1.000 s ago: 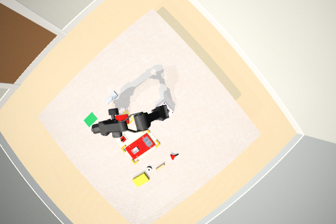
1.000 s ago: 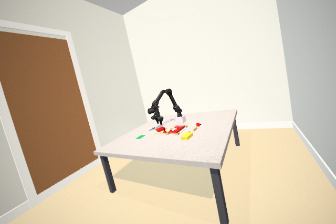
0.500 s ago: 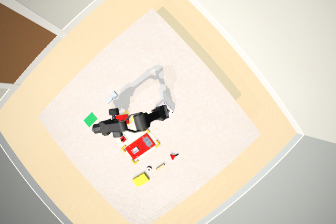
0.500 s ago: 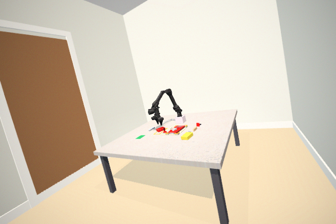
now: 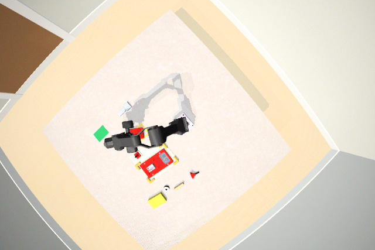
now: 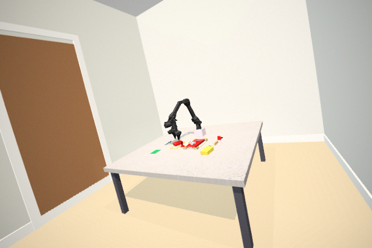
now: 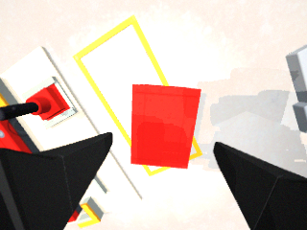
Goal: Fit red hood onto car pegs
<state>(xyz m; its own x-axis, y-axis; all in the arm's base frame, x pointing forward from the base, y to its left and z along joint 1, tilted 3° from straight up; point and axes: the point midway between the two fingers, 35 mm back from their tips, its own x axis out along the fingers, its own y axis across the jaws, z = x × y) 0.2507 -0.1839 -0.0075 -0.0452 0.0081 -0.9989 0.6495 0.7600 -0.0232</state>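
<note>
Right now the red hood is 40 mm below my gripper tip. From my gripper tip the other things lie so: yellow block: 400 mm to the left, 260 mm ahead, 40 mm below; then small wooden stick: 440 mm to the left, 90 mm ahead, 40 mm below; then green tile: 190 mm to the right, 170 mm ahead, 50 mm below.
</note>
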